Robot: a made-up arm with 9 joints. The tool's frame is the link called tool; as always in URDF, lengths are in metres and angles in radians. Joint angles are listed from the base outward. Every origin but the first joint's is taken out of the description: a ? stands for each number. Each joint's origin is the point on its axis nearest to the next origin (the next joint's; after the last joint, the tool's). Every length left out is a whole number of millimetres.
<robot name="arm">
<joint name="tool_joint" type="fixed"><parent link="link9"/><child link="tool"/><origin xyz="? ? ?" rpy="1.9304 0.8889 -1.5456"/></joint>
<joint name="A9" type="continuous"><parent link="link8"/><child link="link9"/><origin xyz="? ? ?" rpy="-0.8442 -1.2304 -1.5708"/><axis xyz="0 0 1"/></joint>
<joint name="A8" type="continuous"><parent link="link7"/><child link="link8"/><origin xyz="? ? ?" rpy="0.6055 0.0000 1.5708"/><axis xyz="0 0 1"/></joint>
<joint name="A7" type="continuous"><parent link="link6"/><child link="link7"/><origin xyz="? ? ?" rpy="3.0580 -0.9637 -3.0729"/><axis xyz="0 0 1"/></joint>
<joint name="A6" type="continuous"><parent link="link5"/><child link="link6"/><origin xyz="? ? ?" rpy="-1.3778 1.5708 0.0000"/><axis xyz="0 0 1"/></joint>
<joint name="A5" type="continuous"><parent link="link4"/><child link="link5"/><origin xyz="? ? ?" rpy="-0.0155 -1.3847 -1.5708"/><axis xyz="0 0 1"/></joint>
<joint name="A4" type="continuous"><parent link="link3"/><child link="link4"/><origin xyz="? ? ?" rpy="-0.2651 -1.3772 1.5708"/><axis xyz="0 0 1"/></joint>
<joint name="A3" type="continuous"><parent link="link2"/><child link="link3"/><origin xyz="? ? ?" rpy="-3.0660 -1.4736 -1.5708"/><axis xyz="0 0 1"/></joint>
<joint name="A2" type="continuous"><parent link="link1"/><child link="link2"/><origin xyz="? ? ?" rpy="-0.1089 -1.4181 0.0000"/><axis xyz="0 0 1"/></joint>
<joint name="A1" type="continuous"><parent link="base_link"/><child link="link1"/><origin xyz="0.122 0.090 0.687" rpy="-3.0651 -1.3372 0.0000"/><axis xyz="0 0 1"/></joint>
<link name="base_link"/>
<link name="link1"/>
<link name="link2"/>
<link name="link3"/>
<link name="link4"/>
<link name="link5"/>
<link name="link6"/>
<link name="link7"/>
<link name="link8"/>
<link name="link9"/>
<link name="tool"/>
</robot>
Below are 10 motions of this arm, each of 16 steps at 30 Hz.
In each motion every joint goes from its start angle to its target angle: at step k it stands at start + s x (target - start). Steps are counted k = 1, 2, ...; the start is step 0. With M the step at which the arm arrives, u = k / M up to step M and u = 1 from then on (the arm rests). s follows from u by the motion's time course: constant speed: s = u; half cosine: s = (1 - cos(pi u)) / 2; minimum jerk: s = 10 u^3 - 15 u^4 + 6 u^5.
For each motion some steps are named. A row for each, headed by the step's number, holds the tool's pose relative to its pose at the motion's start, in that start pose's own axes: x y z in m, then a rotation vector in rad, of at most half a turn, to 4 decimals.
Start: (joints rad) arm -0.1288 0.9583 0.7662 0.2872 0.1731 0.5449 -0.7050 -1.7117 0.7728
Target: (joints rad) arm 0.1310 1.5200 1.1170 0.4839 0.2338 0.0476 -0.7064 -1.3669 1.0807
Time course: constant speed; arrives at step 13
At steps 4, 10, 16:
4: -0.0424 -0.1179 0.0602 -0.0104 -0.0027 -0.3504
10: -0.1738 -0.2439 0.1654 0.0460 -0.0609 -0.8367
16: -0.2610 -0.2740 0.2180 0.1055 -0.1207 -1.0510

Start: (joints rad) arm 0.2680 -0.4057 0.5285 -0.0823 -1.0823 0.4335 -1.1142 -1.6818 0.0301
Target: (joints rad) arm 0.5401 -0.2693 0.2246 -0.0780 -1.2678 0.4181 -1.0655 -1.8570 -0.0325
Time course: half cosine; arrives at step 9
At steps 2, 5, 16:
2: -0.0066 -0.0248 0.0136 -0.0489 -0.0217 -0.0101
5: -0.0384 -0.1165 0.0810 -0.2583 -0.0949 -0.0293
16: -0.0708 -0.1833 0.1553 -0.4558 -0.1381 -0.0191

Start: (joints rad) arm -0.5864 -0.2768 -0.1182 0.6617 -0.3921 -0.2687 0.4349 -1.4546 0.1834
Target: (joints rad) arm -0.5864 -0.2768 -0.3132 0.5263 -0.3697 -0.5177 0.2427 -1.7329 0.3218
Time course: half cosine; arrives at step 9
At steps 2, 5, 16:
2: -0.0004 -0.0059 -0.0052 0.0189 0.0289 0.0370
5: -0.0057 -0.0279 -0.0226 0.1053 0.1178 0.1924
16: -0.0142 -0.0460 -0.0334 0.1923 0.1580 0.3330

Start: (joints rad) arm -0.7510 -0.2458 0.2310 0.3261 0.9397 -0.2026 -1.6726 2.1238 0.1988
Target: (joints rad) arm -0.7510 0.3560 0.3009 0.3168 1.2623 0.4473 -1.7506 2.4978 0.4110
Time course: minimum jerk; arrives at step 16
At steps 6, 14, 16:
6: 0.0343 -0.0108 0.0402 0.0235 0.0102 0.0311
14: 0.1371 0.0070 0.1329 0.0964 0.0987 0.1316
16: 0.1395 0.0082 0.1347 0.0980 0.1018 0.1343

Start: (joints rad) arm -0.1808 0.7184 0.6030 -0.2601 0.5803 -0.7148 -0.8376 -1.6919 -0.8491
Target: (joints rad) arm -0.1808 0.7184 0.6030 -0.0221 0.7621 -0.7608 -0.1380 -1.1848 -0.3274
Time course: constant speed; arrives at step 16
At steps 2, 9, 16:
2: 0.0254 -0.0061 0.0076 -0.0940 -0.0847 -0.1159
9: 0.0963 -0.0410 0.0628 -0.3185 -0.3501 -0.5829
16: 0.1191 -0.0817 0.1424 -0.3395 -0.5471 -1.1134

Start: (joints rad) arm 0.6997 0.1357 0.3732 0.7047 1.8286 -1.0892 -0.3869 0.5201 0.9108
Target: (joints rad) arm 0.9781 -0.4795 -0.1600 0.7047 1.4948 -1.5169 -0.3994 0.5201 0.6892
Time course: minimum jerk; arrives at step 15
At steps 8, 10, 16:
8: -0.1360 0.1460 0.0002 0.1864 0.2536 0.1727
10: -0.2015 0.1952 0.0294 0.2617 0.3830 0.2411
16: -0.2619 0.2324 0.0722 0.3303 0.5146 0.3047

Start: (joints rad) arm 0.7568 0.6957 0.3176 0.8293 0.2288 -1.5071 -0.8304 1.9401 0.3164
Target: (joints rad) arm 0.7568 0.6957 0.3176 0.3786 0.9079 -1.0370 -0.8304 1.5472 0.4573
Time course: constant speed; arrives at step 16
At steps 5, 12, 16:
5: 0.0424 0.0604 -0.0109 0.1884 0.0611 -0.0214
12: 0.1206 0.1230 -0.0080 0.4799 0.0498 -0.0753
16: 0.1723 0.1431 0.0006 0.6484 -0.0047 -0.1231

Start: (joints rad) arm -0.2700 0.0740 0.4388 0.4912 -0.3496 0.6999 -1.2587 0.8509 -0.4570
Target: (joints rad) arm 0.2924 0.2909 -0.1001 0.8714 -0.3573 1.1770 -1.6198 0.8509 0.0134
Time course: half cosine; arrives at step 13
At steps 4, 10, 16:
4: 0.1110 -0.0712 0.0012 -0.1113 -0.1511 -0.0730
10: 0.3375 -0.3710 0.1163 -0.5521 -0.4974 -0.3385
16: 0.3546 -0.4347 0.1505 -0.6474 -0.5374 -0.3989

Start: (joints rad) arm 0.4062 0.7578 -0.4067 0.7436 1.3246 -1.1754 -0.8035 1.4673 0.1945
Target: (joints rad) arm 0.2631 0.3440 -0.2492 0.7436 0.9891 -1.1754 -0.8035 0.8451 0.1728
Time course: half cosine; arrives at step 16
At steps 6, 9, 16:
6: -0.0496 0.0444 -0.0125 0.0198 0.0086 0.2914
9: -0.1022 0.0789 -0.0182 0.0615 -0.0062 0.5669
16: -0.1802 0.1118 -0.0184 0.1464 -0.0730 0.9476

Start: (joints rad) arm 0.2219 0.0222 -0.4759 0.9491 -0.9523 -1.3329 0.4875 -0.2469 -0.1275
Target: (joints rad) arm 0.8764 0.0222 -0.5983 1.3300 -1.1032 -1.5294 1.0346 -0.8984 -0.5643
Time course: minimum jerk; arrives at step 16
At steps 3, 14, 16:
3: -0.0335 -0.0031 0.0013 0.0156 -0.0073 0.0527
14: -0.5543 -0.3482 -0.0251 0.3694 0.0383 0.9907
16: -0.5596 -0.3579 -0.0259 0.3763 0.0424 1.0052

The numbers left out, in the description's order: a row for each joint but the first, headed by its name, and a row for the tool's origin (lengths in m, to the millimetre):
tool: -0.016 -0.169 0.000
A9: 0.004 -0.048 0.000
A8: 0.017 0.109 0.000
A7: -0.020 -0.024 0.000
A6: 0.159 -0.136 0.000
A5: -0.416 -0.018 0.000
A4: 0.067 0.270 0.000
A3: -0.013 -0.003 0.000
A2: -0.014 -0.029 0.000

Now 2 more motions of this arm.
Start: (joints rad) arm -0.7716 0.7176 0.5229 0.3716 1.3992 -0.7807 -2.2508 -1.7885 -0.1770
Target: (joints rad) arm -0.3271 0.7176 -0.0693 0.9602 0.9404 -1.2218 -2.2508 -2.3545 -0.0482
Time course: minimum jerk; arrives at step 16
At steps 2, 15, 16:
2: 0.0009 -0.0049 0.0011 -0.0082 -0.0135 -0.0034
15: -0.0874 -0.3016 0.1058 -0.7871 -0.5921 -0.2734
16: -0.0880 -0.3022 0.1060 -0.7893 -0.5928 -0.2742

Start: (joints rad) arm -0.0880 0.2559 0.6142 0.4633 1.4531 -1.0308 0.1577 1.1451 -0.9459
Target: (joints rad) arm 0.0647 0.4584 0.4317 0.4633 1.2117 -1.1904 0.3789 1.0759 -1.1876
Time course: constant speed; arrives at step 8
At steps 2, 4, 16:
2: -0.0133 0.0220 0.0226 -0.0995 -0.0261 0.0769
4: -0.0281 0.0450 0.0409 -0.1967 -0.0504 0.1603
16: -0.0631 0.0892 0.0645 -0.3823 -0.0932 0.3462

